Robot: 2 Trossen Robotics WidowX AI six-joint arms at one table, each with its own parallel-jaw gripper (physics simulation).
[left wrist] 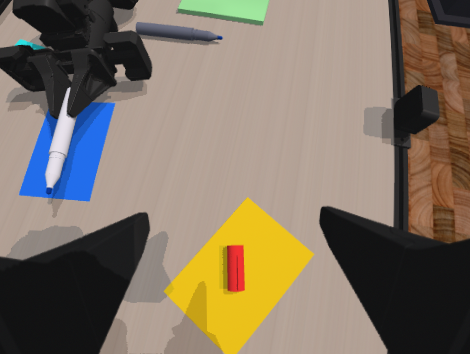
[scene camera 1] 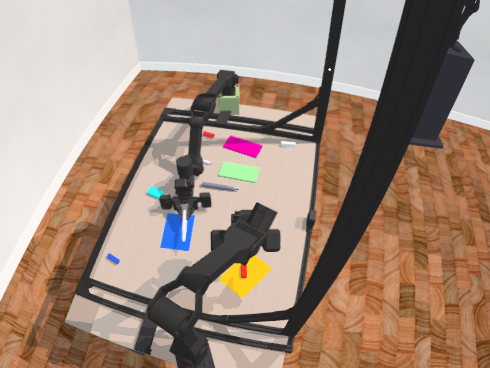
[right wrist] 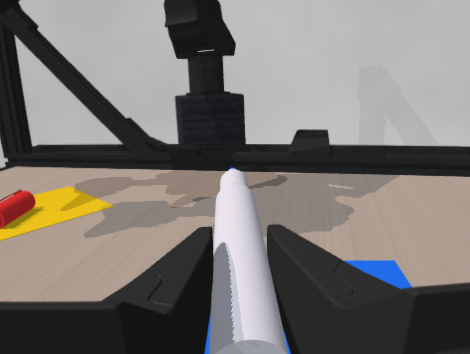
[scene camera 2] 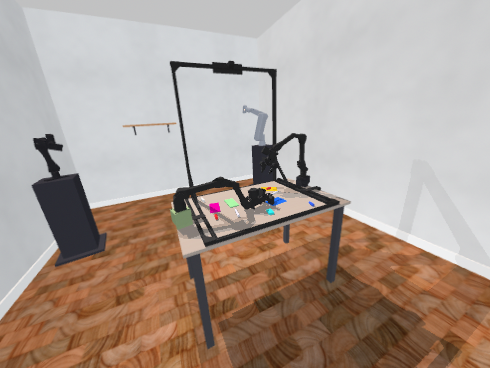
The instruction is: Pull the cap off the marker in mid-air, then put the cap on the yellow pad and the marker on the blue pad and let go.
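Pixels of known places: left gripper, fingertip midpoint: [left wrist: 235, 218] [scene camera 2: 265, 173]; right gripper, fingertip midpoint: [left wrist: 62, 116] [scene camera 1: 184, 220] [right wrist: 239, 239] [scene camera 2: 271, 193]; left arm's base, link origin: [scene camera 1: 192, 355] [right wrist: 207, 94] [scene camera 2: 303, 176]; right arm's base, link origin: [scene camera 1: 228, 91] [scene camera 2: 180, 209].
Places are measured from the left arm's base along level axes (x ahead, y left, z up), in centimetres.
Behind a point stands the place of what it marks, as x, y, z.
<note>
The red cap [scene camera 1: 243, 271] {26.4, -22.0, -6.9} [left wrist: 235, 268] {26.9, -22.2, -6.9} [right wrist: 17, 206] {27.4, -21.5, -7.5} lies on its side on the yellow pad [scene camera 1: 256, 278] {23.5, -25.6, -8.8} [left wrist: 280, 257] {26.5, -27.6, -8.7} [right wrist: 75, 204] {24.7, -17.2, -8.7}. My left gripper [left wrist: 235, 218] {30.8, -23.3, 7.4} is open and empty above the yellow pad, its fingers apart on either side of the cap in its wrist view; its fingertips are hidden by the arm in scene camera 1. My right gripper [scene camera 1: 184, 212] {48.4, -6.8, -3.0} [left wrist: 62, 116] {48.4, -6.8, -3.0} [right wrist: 239, 239] {48.4, -6.8, -3.0} is shut on the uncapped white marker [scene camera 1: 184, 229] {44.4, -6.2, -2.6} [left wrist: 61, 140] {45.1, -6.7, -2.9} [right wrist: 237, 240] {48.6, -6.9, -2.9}, blue tip pointing away from the fingers. The marker is held over the blue pad [scene camera 1: 171, 230] {48.8, -1.1, -8.7} [left wrist: 92, 165] {44.1, -6.7, -8.7} [right wrist: 382, 270] {43.4, 2.7, -8.7}.
A grey marker [scene camera 1: 219, 187] {62.5, -22.1, -7.3} [left wrist: 172, 32] {62.8, -21.4, -7.3} lies beside the green pad [scene camera 1: 239, 172] {68.3, -31.4, -8.0}. A magenta pad [scene camera 1: 242, 146] {82.0, -36.2, -8.0}, a cyan block [scene camera 1: 155, 192] {66.4, 2.7, -7.3}, and small red [scene camera 1: 208, 134] {92.0, -23.5, -6.9}, white [scene camera 1: 288, 144] {77.4, -55.2, -7.0} and blue [scene camera 1: 113, 259] {40.1, 22.2, -6.8} pieces lie around. A black frame edges the table.
</note>
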